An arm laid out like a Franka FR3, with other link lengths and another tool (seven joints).
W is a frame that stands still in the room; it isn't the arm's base.
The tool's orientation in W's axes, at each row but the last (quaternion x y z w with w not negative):
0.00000 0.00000 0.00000 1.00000
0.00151 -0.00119 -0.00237 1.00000
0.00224 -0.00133 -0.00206 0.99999
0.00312 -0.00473 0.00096 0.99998
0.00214 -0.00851 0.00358 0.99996
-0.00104 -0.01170 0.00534 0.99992
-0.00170 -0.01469 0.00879 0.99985
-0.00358 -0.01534 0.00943 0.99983
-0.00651 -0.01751 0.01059 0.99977
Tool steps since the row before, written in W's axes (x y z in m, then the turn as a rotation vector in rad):
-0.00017 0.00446 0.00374 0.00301 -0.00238 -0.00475
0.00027 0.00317 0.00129 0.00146 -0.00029 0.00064
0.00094 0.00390 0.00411 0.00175 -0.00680 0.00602
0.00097 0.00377 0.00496 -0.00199 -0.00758 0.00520
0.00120 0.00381 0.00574 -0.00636 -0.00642 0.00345
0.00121 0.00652 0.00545 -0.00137 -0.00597 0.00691
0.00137 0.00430 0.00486 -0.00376 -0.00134 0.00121
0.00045 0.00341 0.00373 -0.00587 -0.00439 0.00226
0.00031 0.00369 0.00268 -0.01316 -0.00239 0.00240
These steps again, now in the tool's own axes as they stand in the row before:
-0.00017 0.00446 0.00374 0.00301 -0.00238 -0.00475
0.00026 0.00318 0.00128 0.00146 -0.00028 0.00064
0.00093 0.00392 0.00409 0.00179 -0.00677 0.00605
0.00102 0.00380 0.00493 -0.00196 -0.00754 0.00527
0.00132 0.00383 0.00570 -0.00635 -0.00636 0.00359
0.00141 0.00649 0.00543 -0.00127 -0.00597 0.00693
0.00159 0.00426 0.00483 -0.00375 -0.00128 0.00132
0.00063 0.00337 0.00374 -0.00588 -0.00430 0.00241
0.00048 0.00365 0.00271 -0.01312 -0.00215 0.00283

